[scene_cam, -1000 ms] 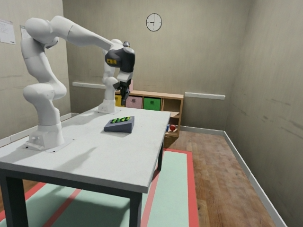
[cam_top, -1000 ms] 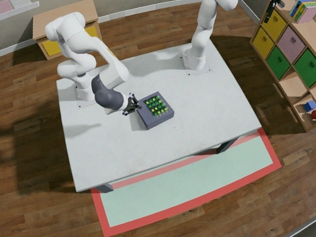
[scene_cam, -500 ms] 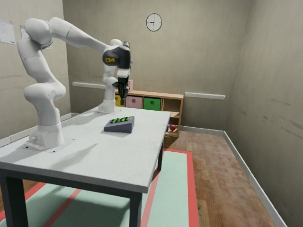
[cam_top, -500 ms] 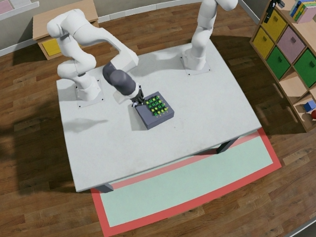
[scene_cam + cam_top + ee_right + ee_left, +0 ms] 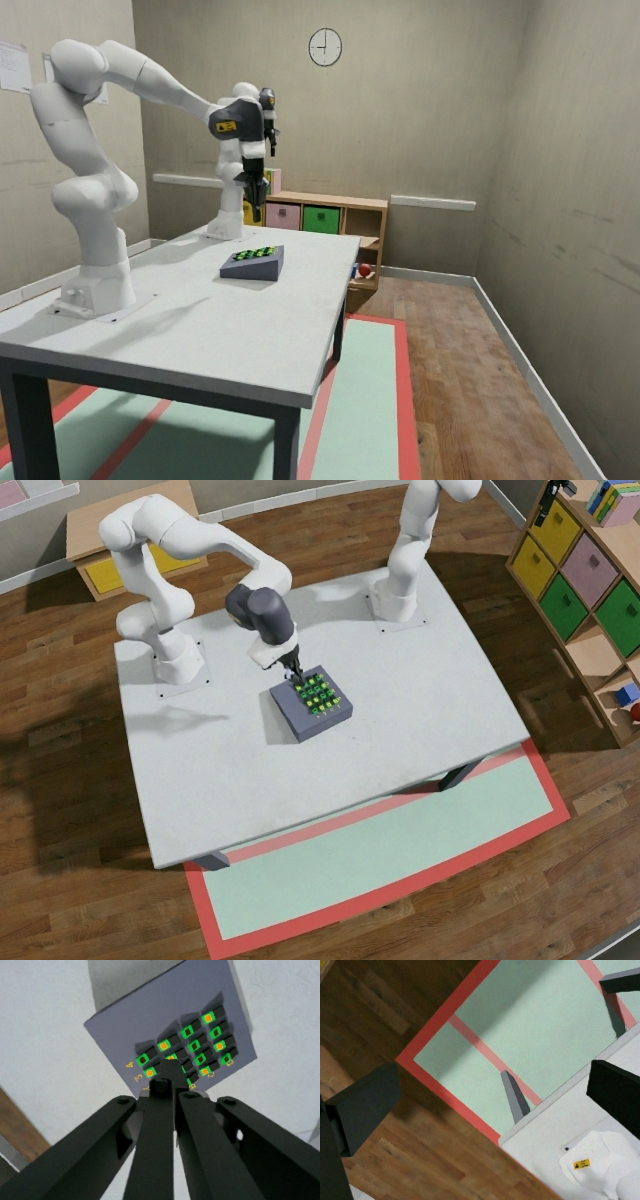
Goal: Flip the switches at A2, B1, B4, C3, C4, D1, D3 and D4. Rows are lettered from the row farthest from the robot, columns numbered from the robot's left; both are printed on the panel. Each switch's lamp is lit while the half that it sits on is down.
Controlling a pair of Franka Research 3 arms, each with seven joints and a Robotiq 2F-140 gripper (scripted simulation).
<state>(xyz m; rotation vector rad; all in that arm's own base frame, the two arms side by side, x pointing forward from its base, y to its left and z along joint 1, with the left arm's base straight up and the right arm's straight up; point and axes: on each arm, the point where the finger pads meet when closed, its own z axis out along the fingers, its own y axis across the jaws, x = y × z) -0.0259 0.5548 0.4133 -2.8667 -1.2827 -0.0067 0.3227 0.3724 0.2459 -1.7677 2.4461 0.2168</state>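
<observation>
My right gripper is now 16 cm above the A2 switch, 9 cm to the right of it and 2 cm short of it. From my right hand the other things lie so: B4 switch: 17 cm below, 3 cm to the left; then A3 switch: 16 cm below, 6 cm to the left, 3 cm ahead; then A4 switch: 16 cm below, 4 cm to the left, 3 cm ahead.
</observation>
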